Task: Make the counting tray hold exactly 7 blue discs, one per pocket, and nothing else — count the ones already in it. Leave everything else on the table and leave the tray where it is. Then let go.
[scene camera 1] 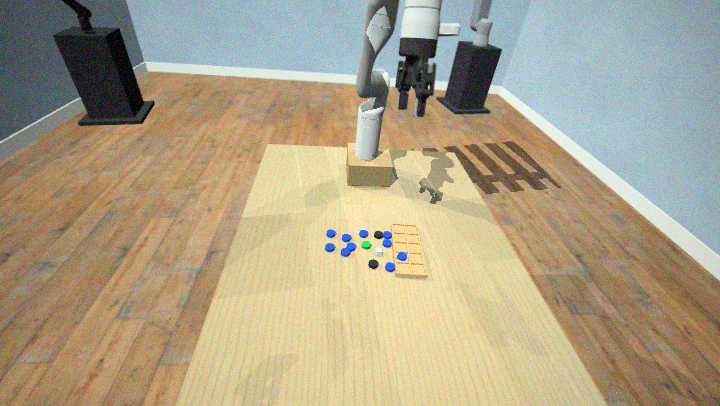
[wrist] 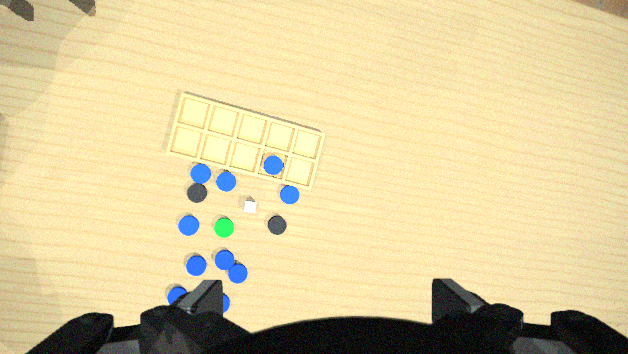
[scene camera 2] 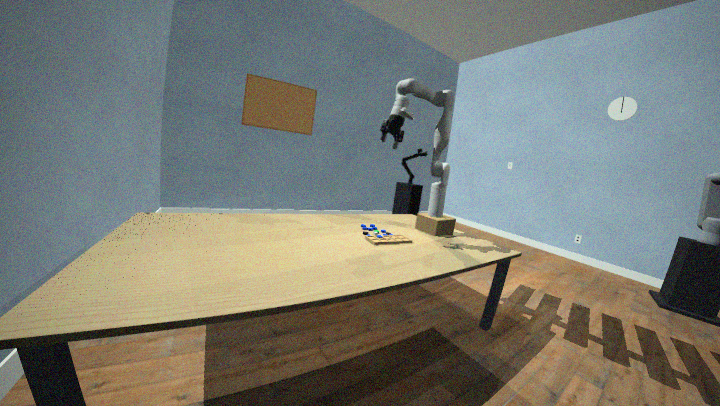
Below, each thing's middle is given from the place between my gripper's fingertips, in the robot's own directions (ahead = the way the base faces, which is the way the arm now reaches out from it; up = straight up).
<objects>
My gripper is now 450 mm above the wooden counting tray [scene camera 1: 405, 237], 80 mm to the right of it and 10 mm past it.
</objects>
